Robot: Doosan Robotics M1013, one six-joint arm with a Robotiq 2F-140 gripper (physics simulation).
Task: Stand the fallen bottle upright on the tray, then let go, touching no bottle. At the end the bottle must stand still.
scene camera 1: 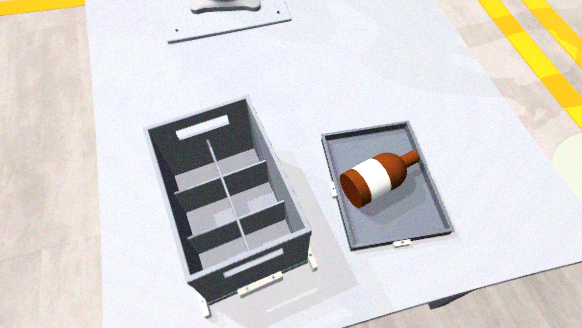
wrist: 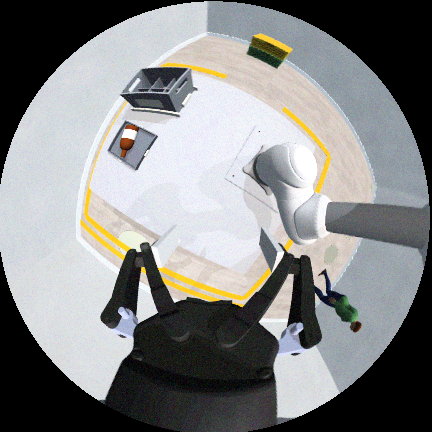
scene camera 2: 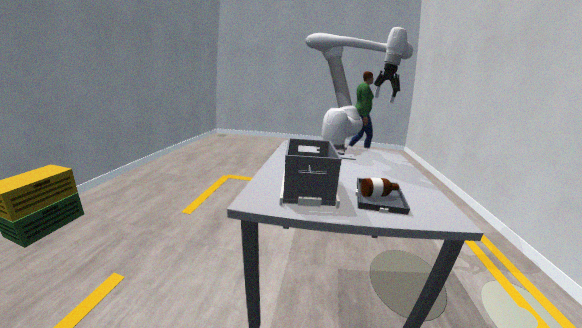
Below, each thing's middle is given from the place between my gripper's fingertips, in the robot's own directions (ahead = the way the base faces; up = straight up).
Now: hand 520 mm short of the brown bottle [scene camera 1: 366,182], 10 mm to the right of it and 340 mm above it.
